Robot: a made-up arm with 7 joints.
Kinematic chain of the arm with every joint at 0, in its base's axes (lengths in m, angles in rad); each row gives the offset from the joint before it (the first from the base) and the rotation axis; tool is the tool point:
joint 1: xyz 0 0 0.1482 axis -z
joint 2: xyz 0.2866 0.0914 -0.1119 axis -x
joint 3: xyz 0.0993 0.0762 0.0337 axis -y
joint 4: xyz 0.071 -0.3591 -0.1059 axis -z
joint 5: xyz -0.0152 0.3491 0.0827 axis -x
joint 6: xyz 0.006 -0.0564 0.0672 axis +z
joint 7: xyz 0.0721 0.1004 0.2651 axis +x
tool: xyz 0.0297 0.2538 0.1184
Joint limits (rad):
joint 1: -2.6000..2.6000
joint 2: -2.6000..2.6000
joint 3: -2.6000..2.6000
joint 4: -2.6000..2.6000
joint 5: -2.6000..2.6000
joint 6: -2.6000..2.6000
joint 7: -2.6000..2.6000
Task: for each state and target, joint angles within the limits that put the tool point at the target. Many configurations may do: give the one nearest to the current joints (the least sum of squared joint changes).
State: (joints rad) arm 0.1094 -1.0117 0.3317 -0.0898 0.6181 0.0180 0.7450
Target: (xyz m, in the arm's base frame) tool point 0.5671 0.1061 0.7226
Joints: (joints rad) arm 0.0473 -0.9090 0.2578 0.1106 0.7504 -0.0083 0.7116
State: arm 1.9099 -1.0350 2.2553 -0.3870 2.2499 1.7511 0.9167
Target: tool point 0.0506 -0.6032 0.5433
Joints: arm 2.4759 -1.1425 2.0021 0.0491 1.4229 2.0202 0.5869
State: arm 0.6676 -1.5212 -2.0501 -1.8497 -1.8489 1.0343 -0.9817
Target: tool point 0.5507 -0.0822 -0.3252
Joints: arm 0.6622 -1.7569 -2.0972 -1.8849 -2.0054 0.5354 -0.8686
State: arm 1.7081 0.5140 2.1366 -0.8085 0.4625 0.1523 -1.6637
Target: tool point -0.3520 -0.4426 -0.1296
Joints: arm 2.0710 0.7598 2.0589 -1.1127 0.4270 0.2254 -1.8269
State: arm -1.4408 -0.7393 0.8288 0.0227 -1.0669 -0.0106 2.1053
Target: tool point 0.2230 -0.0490 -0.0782
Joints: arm -1.4002 -0.9658 1.5566 -0.1100 -0.3898 -0.0475 1.9521
